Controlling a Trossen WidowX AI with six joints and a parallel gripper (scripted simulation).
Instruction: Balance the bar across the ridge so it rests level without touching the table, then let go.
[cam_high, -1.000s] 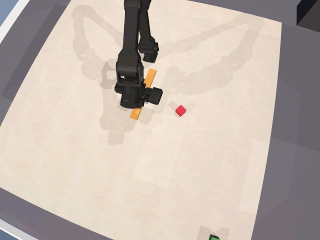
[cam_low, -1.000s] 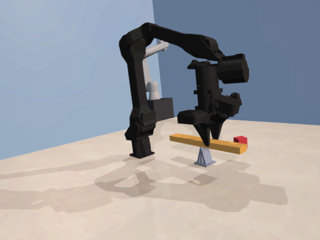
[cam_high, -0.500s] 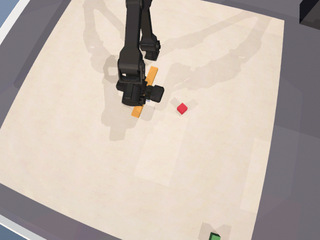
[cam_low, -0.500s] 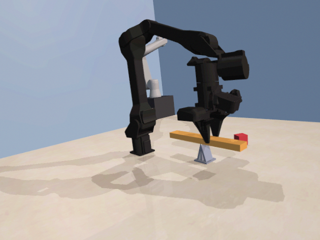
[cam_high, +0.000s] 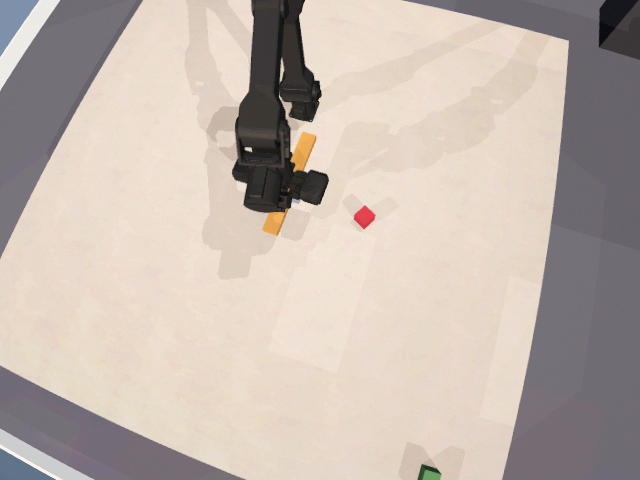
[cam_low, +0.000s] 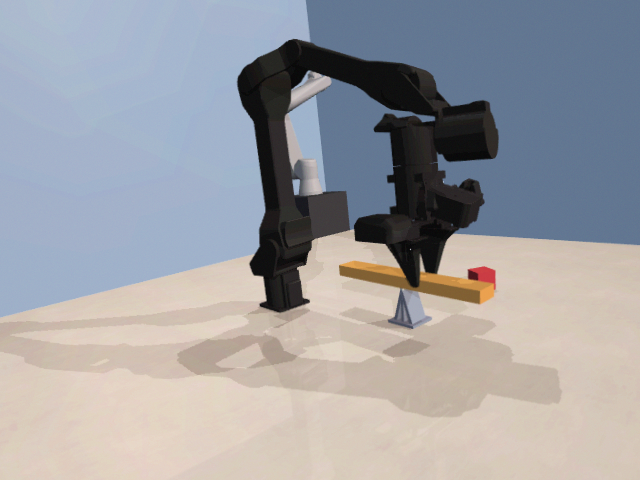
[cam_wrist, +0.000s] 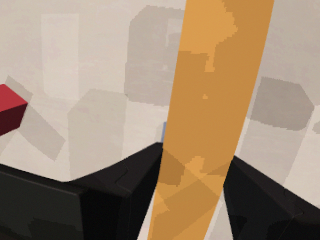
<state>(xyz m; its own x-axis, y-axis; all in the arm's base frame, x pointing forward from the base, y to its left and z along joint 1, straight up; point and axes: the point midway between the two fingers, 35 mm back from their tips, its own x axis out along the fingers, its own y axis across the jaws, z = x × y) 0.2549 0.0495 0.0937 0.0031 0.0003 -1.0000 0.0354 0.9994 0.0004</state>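
Right now my gripper tip is 3 cm past the orange bar. From my gripper tip the other things lie so: red cube (18 cm to the left, 4 cm below, 1 cm behind); then green block (48 cm ahead, 45 cm to the left, 4 cm below).
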